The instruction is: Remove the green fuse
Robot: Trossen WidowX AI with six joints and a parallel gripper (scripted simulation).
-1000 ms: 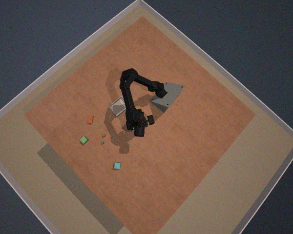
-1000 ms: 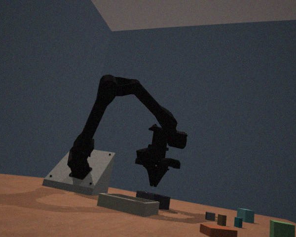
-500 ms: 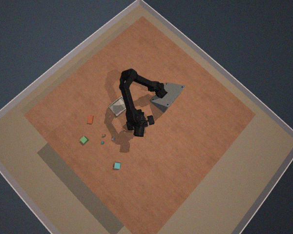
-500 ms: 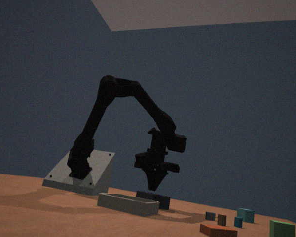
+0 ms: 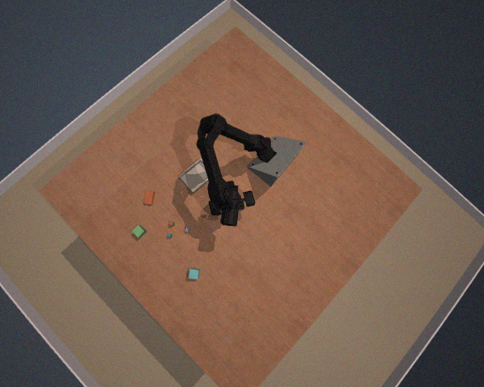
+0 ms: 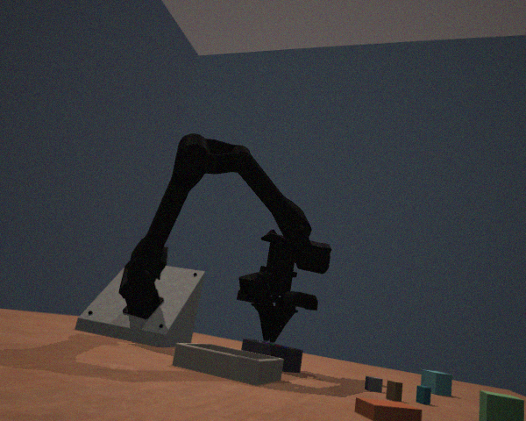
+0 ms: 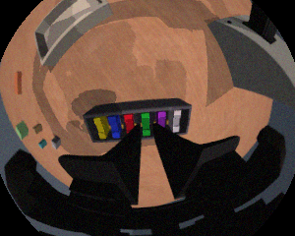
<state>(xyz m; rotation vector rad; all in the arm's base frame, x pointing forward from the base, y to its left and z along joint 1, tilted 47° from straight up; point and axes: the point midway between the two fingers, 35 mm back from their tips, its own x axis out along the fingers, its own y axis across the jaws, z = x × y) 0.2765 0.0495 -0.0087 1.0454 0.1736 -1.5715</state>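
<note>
Now: the green fuse 2 cm below my gripper tip. Round my gripper tip: purple fuse 2 cm behind, 1 cm to the left, 2 cm below; then white fuse 3 cm behind, 2 cm to the left, 2 cm below; then red fuse 2 cm ahead, 1 cm to the right, 2 cm below.
</note>
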